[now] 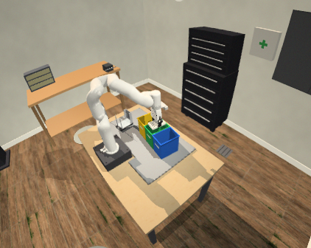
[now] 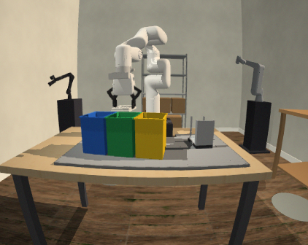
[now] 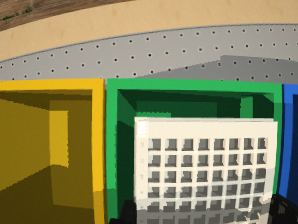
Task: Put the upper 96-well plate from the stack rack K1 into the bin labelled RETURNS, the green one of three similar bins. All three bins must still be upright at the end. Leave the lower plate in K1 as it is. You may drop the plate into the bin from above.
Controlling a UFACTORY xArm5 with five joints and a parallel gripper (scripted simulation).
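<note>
Now: hand 1 cm above the white 96-well plate. The rest, counted from my hand: yellow bin 13 cm to the left, 13 cm below, 1 cm ahead; green bin 13 cm below; blue bin 13 cm to the right, 13 cm below, 1 cm behind.
</note>
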